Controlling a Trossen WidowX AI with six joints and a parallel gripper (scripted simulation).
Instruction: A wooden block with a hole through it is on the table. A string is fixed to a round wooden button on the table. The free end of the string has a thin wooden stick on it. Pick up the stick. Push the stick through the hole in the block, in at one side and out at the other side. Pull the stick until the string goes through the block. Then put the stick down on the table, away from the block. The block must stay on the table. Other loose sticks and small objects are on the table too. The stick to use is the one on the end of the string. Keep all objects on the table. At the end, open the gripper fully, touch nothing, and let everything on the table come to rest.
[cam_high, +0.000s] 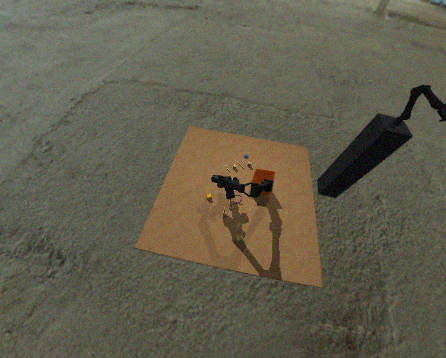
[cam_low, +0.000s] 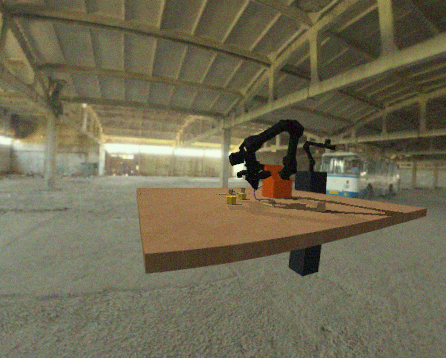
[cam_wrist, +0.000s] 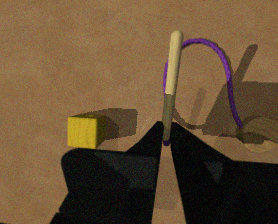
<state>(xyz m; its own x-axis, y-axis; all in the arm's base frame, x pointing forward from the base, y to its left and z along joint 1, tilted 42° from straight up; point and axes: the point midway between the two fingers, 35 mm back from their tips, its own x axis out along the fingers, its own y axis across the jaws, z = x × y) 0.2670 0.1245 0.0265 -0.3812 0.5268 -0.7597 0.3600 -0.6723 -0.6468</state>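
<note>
Right now the round button is 3 cm behind my gripper tip, 10 cm to the left of it and 5 cm below it. Also, from my gripper tip: blue piece 6 cm behind, 46 cm to the right, 5 cm below; tan cube 12 cm behind, 34 cm to the left, 4 cm below.
</note>
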